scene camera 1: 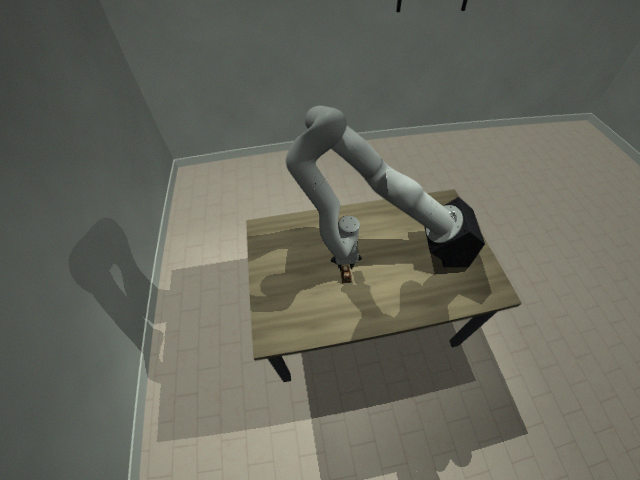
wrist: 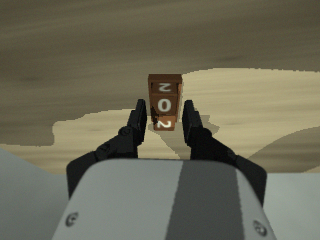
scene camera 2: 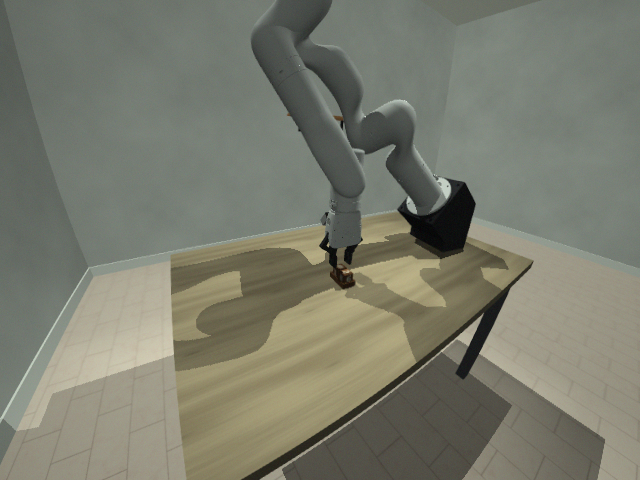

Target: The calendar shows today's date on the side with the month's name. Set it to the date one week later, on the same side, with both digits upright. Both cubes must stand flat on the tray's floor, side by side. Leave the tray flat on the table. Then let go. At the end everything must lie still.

Labels:
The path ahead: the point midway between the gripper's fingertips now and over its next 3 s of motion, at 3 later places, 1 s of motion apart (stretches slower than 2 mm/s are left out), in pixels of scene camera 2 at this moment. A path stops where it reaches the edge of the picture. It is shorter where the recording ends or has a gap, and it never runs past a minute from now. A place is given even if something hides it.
The gripper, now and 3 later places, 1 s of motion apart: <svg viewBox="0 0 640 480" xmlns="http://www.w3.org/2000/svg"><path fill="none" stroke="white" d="M340 264L339 272L340 258L340 243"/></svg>

